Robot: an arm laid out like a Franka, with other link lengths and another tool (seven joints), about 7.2 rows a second.
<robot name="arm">
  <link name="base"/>
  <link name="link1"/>
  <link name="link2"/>
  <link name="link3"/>
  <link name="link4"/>
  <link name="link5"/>
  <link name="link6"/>
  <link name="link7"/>
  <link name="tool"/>
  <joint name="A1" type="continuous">
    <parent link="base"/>
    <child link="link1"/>
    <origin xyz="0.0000 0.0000 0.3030" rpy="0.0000 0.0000 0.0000"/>
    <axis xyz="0 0 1"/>
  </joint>
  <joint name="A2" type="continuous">
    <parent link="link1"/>
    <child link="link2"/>
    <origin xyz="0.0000 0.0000 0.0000" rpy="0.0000 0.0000 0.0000"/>
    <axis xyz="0 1 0"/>
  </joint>
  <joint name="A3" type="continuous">
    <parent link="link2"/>
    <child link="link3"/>
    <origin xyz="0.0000 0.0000 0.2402" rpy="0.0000 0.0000 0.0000"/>
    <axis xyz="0 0 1"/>
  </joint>
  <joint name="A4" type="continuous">
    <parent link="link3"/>
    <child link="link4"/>
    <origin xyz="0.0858 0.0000 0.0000" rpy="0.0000 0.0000 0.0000"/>
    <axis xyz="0 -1 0"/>
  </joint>
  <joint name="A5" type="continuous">
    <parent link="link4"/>
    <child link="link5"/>
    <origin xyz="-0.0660 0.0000 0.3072" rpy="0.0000 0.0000 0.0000"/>
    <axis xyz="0 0 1"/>
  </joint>
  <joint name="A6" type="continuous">
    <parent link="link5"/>
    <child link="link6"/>
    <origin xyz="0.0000 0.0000 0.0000" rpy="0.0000 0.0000 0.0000"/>
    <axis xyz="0 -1 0"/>
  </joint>
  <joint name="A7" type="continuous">
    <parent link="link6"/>
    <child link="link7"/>
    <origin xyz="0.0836 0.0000 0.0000" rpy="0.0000 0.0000 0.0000"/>
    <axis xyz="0 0 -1"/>
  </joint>
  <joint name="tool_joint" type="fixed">
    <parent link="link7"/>
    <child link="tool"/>
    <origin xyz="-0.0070 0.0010 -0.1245" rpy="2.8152 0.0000 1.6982"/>
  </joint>
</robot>
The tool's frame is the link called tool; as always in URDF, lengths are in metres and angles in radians. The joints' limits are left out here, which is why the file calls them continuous.
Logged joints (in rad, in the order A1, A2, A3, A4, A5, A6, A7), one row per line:
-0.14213, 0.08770, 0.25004, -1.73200, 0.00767, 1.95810, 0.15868
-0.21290, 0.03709, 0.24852, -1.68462, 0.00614, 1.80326, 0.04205
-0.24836, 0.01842, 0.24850, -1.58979, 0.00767, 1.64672, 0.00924
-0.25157, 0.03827, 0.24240, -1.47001, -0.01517, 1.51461, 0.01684
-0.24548, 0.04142, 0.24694, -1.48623, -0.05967, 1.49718, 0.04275
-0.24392, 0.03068, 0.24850, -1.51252, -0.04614, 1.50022, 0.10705
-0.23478, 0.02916, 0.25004, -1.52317, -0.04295, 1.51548, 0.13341
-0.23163, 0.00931, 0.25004, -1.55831, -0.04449, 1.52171, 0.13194
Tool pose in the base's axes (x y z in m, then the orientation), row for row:
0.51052, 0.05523, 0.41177, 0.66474, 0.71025, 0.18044, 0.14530
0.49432, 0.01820, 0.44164, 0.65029, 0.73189, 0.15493, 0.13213
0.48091, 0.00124, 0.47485, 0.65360, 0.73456, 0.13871, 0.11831
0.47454, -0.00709, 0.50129, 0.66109, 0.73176, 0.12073, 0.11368
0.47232, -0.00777, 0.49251, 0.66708, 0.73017, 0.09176, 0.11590
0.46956, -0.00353, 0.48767, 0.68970, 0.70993, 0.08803, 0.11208
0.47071, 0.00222, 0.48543, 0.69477, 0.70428, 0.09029, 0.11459
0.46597, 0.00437, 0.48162, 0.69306, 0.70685, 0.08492, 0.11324
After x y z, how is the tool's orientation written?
As a quaternion, x y z w.
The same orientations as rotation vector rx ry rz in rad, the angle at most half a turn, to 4 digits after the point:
1.9148, 2.0459, 0.5198
1.8871, 2.1239, 0.4496
1.9117, 2.1485, 0.4057
1.9388, 2.1461, 0.3541
1.9539, 2.1387, 0.2688
2.0246, 2.0840, 0.2584
2.0365, 2.0644, 0.2647
2.0331, 2.0735, 0.2491

